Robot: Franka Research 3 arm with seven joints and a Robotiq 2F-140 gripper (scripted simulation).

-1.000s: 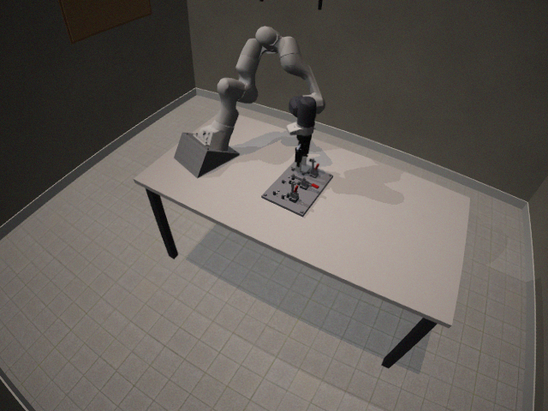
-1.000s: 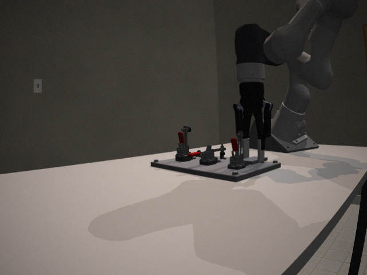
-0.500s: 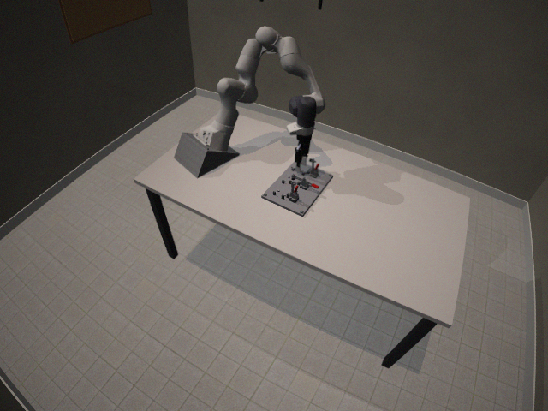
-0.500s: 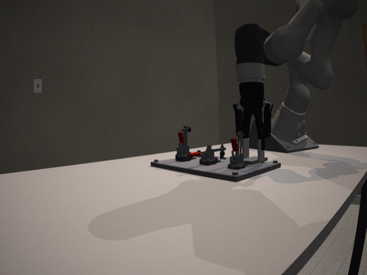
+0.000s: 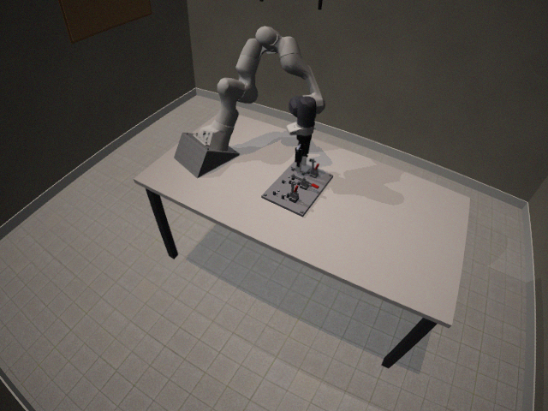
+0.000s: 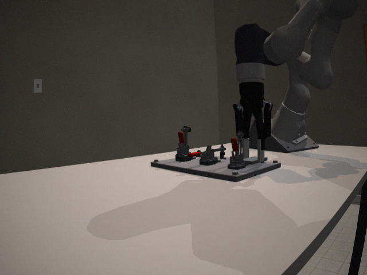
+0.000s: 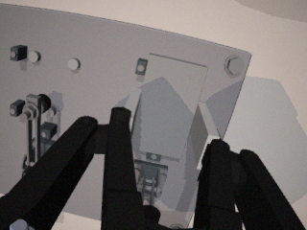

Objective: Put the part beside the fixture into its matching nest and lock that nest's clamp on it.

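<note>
Now: the grey block part 30 mm below my hand. The rest, counted from my hand: fixture (70 mm ahead, 100 mm to the right, 50 mm below).
</note>
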